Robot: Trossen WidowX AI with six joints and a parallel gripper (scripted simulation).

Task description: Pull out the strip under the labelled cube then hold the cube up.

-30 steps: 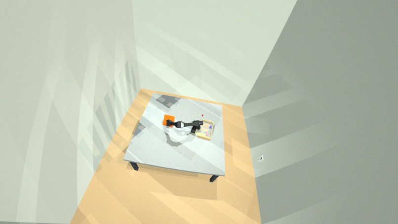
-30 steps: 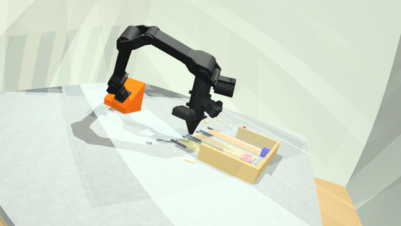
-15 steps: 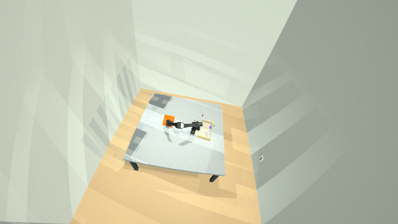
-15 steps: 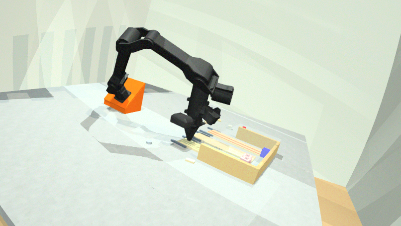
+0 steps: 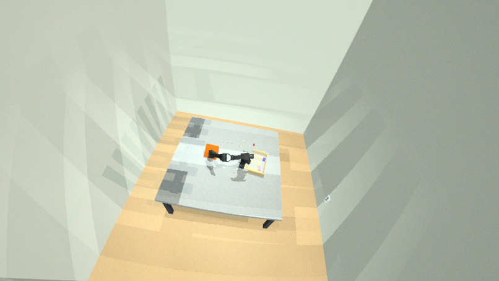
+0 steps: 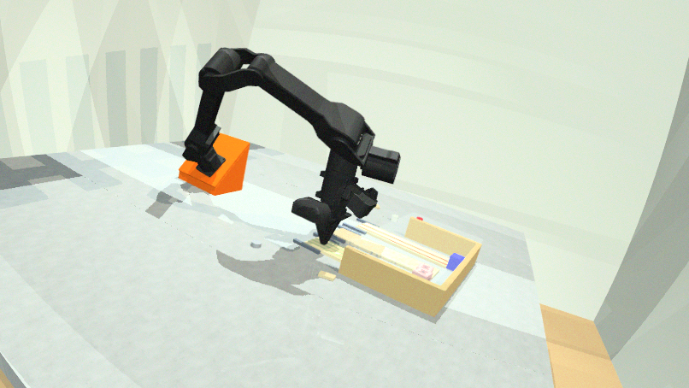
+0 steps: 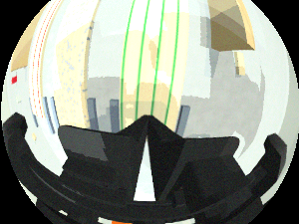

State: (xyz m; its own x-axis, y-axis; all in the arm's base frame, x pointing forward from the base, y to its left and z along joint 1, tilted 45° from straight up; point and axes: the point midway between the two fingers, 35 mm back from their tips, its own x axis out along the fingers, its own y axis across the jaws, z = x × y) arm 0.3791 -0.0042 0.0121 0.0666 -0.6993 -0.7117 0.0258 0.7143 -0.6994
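Right now my gripper tip is 10 cm short of the strip. The rest, counted from my gripper tip: grey disc: 7 cm behind, 12 cm to the right; tan block: 8 cm ahead, 10 cm to the right.
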